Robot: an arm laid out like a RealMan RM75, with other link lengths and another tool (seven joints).
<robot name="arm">
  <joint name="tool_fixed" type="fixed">
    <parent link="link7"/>
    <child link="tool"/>
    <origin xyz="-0.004 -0.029 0.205" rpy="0 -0.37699 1.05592"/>
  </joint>
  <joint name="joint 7" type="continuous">
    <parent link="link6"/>
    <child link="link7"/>
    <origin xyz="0 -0.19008 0" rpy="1.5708 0 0"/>
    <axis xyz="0 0 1"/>
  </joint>
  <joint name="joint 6" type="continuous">
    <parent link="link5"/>
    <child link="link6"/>
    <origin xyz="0 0 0" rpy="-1.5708 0 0"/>
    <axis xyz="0 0 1"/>
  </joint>
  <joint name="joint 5" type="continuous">
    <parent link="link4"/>
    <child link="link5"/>
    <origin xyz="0 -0.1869 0" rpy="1.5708 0 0"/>
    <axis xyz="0 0 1"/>
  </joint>
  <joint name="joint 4" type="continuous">
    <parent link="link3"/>
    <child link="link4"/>
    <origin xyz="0 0 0" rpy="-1.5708 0 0"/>
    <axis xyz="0 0 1"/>
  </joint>
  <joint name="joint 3" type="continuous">
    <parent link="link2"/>
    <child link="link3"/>
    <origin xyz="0 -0.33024 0" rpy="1.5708 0 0"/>
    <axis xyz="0 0 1"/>
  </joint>
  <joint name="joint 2" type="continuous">
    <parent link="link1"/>
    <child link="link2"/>
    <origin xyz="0 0 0" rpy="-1.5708 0 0"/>
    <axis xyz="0 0 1"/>
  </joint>
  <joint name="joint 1" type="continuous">
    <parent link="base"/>
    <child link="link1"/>
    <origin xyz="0 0 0.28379"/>
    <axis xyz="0 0 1"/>
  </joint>
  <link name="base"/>
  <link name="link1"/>
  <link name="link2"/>
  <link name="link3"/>
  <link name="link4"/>
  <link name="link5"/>
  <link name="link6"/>
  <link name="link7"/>
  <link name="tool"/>
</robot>
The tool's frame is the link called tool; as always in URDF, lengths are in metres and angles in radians. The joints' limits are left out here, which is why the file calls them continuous.
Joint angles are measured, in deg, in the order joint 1, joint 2, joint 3, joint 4, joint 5, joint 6, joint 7. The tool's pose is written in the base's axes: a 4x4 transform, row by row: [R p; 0 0 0 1], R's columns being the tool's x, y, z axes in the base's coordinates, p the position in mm. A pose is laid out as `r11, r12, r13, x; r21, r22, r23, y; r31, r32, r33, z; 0, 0, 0, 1`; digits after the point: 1 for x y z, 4 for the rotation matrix.
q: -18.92, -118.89, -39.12, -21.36, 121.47, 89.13, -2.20
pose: 0.9937, -0.1094, 0.0253, -249.5; 0.0069, 0.2843, 0.9587, 535.1; -0.1121, -0.9525, 0.2833, 97.6; 0, 0, 0, 1
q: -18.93, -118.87, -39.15, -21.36, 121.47, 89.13, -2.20
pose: 0.9937, -0.1096, 0.0252, -249.6; 0.0071, 0.2849, 0.9585, 535.1; -0.1122, -0.9523, 0.2838, 98.0; 0, 0, 0, 1
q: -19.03, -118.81, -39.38, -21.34, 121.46, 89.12, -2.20
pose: 0.9936, -0.1098, 0.0247, -249.9; 0.0081, 0.2882, 0.9575, 535.8; -0.1123, -0.9512, 0.2873, 99.9; 0, 0, 0, 1
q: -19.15, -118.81, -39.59, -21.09, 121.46, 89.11, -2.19
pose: 0.9933, -0.1131, 0.0233, -250.7; 0.0107, 0.2907, 0.9568, 536.5; -0.1150, -0.9501, 0.2899, 101.0; 0, 0, 0, 1
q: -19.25, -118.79, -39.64, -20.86, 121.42, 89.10, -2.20
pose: 0.9929, -0.1164, 0.0227, -251.3; 0.0122, 0.2913, 0.9565, 537.1; -0.1179, -0.9495, 0.2907, 101.5; 0, 0, 0, 1
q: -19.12, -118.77, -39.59, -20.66, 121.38, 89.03, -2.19
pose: 0.9925, -0.1212, 0.0188, -253.8; 0.0172, 0.2896, 0.9570, 536.8; -0.1214, -0.9494, 0.2895, 101.1; 0, 0, 0, 1
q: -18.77, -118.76, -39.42, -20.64, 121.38, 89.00, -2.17
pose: 0.9921, -0.1243, 0.0142, -256.7; 0.0222, 0.2865, 0.9578, 535.2; -0.1231, -0.9500, 0.2870, 99.9; 0, 0, 0, 1
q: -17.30, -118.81, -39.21, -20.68, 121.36, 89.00, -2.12
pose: 0.9913, -0.1313, -0.0087, -269.4; 0.0456, 0.2808, 0.9587, 528.3; -0.1234, -0.9507, 0.2843, 98.3; 0, 0, 0, 1
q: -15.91, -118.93, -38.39, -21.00, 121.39, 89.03, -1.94
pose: 0.9906, -0.1352, -0.0223, -277.0; 0.0583, 0.2683, 0.9616, 521.1; -0.1240, -0.9538, 0.2737, 92.4; 0, 0, 0, 1
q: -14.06, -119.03, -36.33, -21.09, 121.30, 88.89, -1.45
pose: 0.9877, -0.1520, -0.0369, -286.4; 0.0728, 0.2383, 0.9685, 511.1; -0.1384, -0.9592, 0.2464, 78.3; 0, 0, 0, 1
